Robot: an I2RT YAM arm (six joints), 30 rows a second.
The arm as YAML. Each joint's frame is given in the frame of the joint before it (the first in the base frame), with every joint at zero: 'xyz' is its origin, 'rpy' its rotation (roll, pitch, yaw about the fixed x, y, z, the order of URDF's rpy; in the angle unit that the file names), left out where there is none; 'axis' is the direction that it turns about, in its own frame. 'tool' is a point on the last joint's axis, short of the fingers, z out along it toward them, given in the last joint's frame.
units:
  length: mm
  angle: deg
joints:
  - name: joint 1
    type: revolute
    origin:
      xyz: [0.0, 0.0, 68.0]
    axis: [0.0, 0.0, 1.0]
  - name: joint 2
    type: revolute
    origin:
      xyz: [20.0, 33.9, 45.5]
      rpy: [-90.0, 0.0, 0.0]
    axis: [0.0, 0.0, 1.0]
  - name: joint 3
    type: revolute
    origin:
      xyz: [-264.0, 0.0, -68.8]
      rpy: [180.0, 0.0, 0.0]
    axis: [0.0, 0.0, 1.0]
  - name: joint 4
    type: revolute
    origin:
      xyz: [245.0, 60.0, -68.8]
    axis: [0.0, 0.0, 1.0]
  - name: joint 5
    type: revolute
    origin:
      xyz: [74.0, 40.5, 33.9]
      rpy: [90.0, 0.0, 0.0]
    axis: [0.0, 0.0, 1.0]
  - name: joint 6
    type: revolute
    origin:
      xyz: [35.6, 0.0, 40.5]
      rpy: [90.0, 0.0, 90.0]
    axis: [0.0, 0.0, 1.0]
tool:
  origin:
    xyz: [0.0, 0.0, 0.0]
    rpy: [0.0, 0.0, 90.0]
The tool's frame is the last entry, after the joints.
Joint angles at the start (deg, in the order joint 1, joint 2, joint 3, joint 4, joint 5, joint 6): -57.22, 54.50, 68.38, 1.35, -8.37, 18.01
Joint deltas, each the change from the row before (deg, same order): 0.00, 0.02, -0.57, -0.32, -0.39, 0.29; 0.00, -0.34, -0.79, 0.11, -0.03, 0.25; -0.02, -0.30, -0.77, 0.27, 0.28, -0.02; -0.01, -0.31, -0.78, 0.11, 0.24, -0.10; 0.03, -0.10, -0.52, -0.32, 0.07, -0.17; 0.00, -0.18, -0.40, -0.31, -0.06, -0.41; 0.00, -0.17, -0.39, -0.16, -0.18, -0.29; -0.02, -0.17, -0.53, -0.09, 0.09, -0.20; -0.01, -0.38, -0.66, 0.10, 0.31, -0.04; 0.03, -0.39, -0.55, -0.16, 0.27, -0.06
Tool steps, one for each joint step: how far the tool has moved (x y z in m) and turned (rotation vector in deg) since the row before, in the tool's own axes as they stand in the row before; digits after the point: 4 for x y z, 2 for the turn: 0.0041, -0.0012, 0.0006, -0.09, 0.98, 0.43; 0.0030, -0.0008, -0.0010, 0.08, 0.33, 0.30; 0.0027, -0.0010, -0.0008, 0.35, 0.09, 0.01; 0.0031, -0.0011, -0.0009, 0.35, 0.26, -0.05; 0.0032, -0.0010, 0.0000, 0.27, 0.68, -0.06; 0.0022, -0.0006, -0.0005, 0.11, 0.52, -0.33; 0.0020, -0.0004, -0.0005, -0.06, 0.41, -0.23; 0.0026, -0.0009, -0.0004, 0.24, 0.39, -0.14; 0.0022, -0.0007, -0.0013, 0.36, 0.08, -0.02; 0.0020, -0.0005, -0.0014, 0.32, 0.23, -0.01
